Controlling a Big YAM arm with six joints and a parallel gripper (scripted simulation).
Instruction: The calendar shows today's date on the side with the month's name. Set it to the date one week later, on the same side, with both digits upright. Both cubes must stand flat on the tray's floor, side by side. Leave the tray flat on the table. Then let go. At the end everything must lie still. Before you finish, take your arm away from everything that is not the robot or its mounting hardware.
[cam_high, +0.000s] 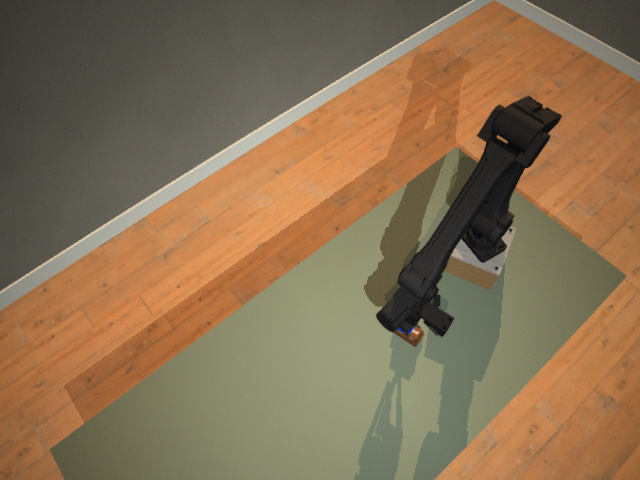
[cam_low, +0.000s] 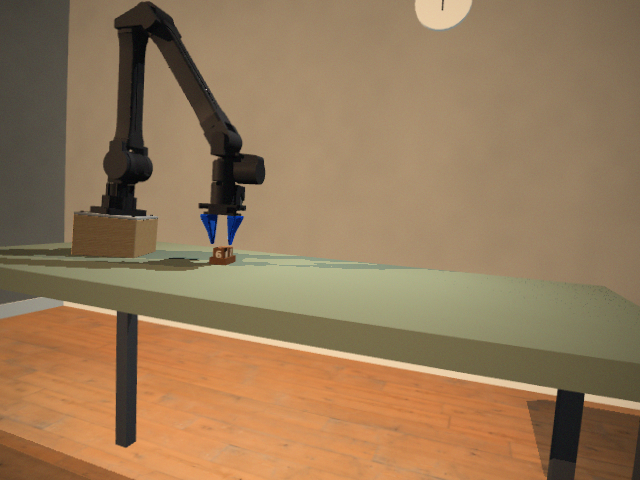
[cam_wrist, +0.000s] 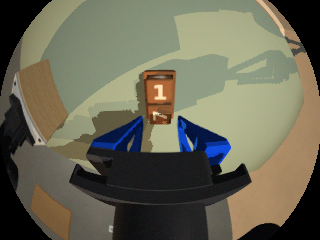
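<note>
Now: the brown digit cube 3 cm below my hand. From my hand the other things lie so: brown tray: 5 cm below, 1 cm to the left, 1 cm behind.
</note>
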